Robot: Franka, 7 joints.
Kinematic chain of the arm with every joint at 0, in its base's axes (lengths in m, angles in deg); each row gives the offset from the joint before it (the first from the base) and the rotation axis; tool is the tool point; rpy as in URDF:
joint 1: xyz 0 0 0.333 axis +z
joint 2: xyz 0 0 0 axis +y
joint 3: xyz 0 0 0.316 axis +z
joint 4: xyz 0.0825 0 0 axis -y
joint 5: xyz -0.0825 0 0.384 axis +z
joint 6: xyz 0 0 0 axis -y
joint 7: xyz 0.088 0 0 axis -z
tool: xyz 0 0 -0.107 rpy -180 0 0
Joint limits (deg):
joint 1: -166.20..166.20
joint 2: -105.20..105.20
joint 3: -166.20..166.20
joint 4: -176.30..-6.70
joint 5: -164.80..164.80
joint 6: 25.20..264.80
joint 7: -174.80..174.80
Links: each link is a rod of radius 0.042 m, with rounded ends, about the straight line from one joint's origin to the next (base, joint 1, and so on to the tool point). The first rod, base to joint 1, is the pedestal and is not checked.
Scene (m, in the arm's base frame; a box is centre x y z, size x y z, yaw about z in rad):
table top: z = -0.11
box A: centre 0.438 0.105 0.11 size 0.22 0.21 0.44 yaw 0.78
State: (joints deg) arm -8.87 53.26 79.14 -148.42 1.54 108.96 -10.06
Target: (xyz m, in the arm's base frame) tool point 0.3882 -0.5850 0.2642
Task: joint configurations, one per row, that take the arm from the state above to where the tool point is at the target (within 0.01 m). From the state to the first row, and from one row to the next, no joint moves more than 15 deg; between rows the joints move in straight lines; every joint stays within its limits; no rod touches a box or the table.
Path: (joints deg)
1: -12.09 50.91 77.91 -134.49 1.83 110.57 -12.13
2: -15.32 48.55 76.68 -120.57 2.12 112.18 -14.20
3: -18.54 46.20 75.45 -106.64 2.40 113.80 -16.28
4: -21.76 43.84 74.22 -92.72 2.69 115.41 -18.35
5: -24.99 41.49 72.99 -78.79 2.98 117.02 -20.42
6: -38.16 41.09 61.00 -81.70 1.98 120.00 -17.83
7: -51.34 40.69 49.01 -84.60 0.97 122.97 -15.24
8: -64.51 40.29 37.02 -87.51 -0.03 125.95 -12.65
9: -77.69 39.89 25.03 -90.41 -1.03 128.93 -10.06

